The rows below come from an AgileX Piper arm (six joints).
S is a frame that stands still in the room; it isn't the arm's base.
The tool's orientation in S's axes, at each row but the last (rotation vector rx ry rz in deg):
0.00, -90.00, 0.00
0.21, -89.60, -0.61
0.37, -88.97, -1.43
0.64, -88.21, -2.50
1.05, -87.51, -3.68
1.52, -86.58, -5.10
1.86, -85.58, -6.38
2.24, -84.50, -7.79
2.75, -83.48, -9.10
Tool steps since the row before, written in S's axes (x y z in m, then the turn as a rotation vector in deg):
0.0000, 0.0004, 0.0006, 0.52, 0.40, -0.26
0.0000, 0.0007, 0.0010, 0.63, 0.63, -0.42
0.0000, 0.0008, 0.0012, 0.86, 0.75, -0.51
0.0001, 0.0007, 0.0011, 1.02, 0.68, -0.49
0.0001, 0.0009, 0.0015, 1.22, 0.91, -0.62
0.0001, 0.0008, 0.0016, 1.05, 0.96, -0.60
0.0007, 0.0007, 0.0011, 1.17, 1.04, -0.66
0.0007, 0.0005, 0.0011, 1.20, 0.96, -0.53
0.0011, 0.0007, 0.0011, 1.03, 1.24, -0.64
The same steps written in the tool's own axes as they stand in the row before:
0.0006, 0.0004, 0.0000, -0.26, 0.40, -0.52
0.0010, 0.0007, 0.0000, -0.42, 0.63, -0.63
0.0012, 0.0008, 0.0000, -0.51, 0.75, -0.86
0.0011, 0.0007, -0.0001, -0.48, 0.68, -1.02
0.0015, 0.0010, 0.0000, -0.62, 0.91, -1.22
0.0015, 0.0009, 0.0000, -0.61, 0.96, -1.05
0.0011, 0.0008, -0.0006, -0.67, 1.04, -1.17
0.0011, 0.0007, -0.0006, -0.53, 0.97, -1.19
0.0011, 0.0009, -0.0009, -0.69, 1.22, -1.02

